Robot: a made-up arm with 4 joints.
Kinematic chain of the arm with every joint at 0, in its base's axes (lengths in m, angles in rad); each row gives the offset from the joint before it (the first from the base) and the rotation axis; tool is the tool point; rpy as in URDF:
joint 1: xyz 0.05 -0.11 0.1 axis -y
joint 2: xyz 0 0.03 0.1 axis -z
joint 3: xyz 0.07 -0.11 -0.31 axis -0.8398 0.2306 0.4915
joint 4: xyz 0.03 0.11 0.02 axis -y
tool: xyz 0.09 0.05 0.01 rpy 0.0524 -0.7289 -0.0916
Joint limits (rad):
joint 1: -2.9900..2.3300
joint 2: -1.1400..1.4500
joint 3: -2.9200..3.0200
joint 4: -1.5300..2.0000
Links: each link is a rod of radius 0.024 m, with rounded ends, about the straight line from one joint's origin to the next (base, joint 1, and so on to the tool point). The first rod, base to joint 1, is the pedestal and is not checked.
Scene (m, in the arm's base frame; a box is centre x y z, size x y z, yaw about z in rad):
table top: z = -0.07
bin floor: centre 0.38 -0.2 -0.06 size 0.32 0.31 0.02 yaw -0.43
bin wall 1: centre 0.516 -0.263 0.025 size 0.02 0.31 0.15 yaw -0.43
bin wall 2: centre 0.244 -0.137 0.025 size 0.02 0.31 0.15 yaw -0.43
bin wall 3: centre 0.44 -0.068 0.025 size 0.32 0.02 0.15 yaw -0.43
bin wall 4: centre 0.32 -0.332 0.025 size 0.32 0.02 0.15 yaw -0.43
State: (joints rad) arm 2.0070 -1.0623 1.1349 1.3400
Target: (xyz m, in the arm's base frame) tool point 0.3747 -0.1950 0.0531
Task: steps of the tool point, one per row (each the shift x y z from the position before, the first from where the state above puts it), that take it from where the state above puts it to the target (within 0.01 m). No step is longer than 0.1 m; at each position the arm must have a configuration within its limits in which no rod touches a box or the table.
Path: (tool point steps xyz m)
1: 0.0298 -0.0362 -0.0241
2: 0.0192 -0.0395 -0.0291
3: 0.0071 -0.0412 -0.0317
4: -0.0056 -0.0407 -0.0314

